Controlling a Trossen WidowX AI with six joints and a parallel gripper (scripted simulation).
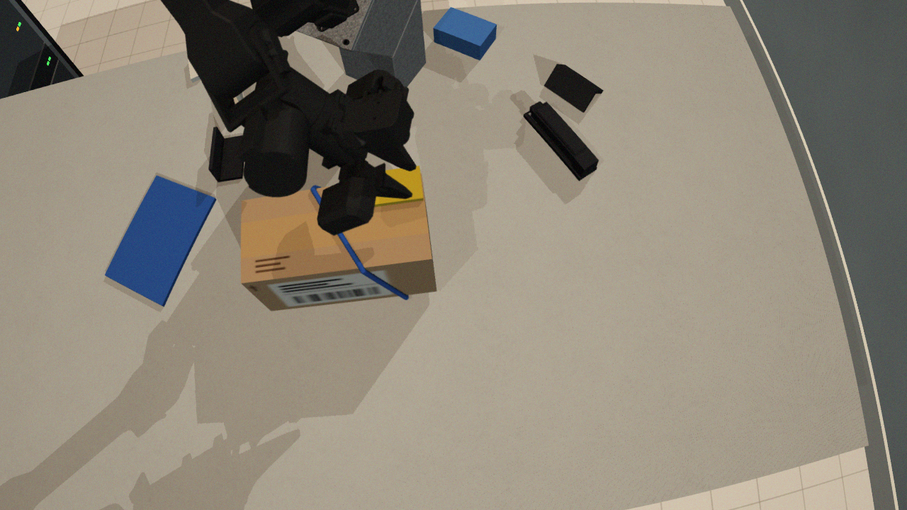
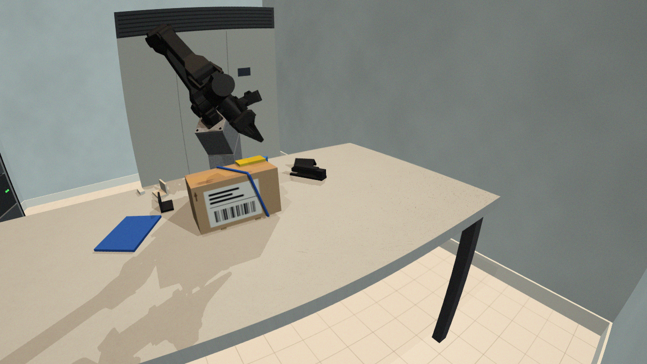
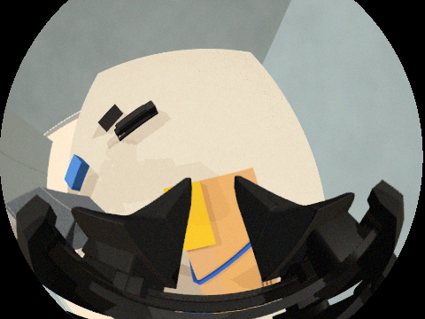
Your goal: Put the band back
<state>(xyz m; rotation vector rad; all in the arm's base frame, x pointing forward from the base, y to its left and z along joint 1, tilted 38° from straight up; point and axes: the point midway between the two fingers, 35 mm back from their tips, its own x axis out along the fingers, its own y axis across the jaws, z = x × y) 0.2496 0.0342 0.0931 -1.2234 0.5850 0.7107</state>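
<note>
Now: hand 10 cm above the yellow corner guard and 3 cm past it. Also, from my hand: black stapler-like bar (28 cm to the left, 21 cm below, 7 cm behind); then blue block (32 cm behind, 23 cm to the left, 21 cm below); then brown carton (15 cm below, 9 cm to the right, 1 cm behind).
</note>
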